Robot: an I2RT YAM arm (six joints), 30 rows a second.
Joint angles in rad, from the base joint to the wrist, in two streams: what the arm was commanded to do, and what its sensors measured. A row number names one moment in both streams.
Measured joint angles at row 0:
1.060, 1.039, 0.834, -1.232, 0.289, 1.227
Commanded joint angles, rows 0 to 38:
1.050, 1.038, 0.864, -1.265, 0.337, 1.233
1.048, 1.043, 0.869, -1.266, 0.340, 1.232
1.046, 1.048, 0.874, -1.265, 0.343, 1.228
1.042, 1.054, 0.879, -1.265, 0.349, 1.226
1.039, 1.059, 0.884, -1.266, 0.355, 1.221
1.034, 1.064, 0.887, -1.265, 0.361, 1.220
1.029, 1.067, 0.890, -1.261, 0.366, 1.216
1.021, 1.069, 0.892, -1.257, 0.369, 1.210
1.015, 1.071, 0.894, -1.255, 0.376, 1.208
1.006, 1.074, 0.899, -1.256, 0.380, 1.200
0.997, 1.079, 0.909, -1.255, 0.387, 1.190
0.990, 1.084, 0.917, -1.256, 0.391, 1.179
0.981, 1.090, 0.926, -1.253, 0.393, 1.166
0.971, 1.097, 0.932, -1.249, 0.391, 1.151
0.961, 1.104, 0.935, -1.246, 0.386, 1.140
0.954, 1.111, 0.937, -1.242, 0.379, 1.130
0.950, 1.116, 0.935, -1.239, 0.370, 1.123
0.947, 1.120, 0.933, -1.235, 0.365, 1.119
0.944, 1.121, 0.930, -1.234, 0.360, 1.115
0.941, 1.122, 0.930, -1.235, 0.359, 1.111
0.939, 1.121, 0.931, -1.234, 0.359, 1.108
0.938, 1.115, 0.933, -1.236, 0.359, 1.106
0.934, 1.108, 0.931, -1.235, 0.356, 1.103
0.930, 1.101, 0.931, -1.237, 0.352, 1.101
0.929, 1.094, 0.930, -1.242, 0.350, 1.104
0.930, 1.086, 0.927, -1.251, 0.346, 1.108
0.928, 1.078, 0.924, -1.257, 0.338, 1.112
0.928, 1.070, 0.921, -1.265, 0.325, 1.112
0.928, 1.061, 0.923, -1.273, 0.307, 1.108
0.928, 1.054, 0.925, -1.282, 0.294, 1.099
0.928, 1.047, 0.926, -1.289, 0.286, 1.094
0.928, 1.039, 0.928, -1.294, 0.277, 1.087
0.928, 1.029, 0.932, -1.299, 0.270, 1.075
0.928, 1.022, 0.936, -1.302, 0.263, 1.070
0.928, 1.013, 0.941, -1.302, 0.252, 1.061
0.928, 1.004, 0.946, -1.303, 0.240, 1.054
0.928, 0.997, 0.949, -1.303, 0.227, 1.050
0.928, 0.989, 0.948, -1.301, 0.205, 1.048
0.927, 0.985, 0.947, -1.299, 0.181, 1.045
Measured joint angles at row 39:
0.932, 1.007, 0.923, -1.270, 0.239, 1.071
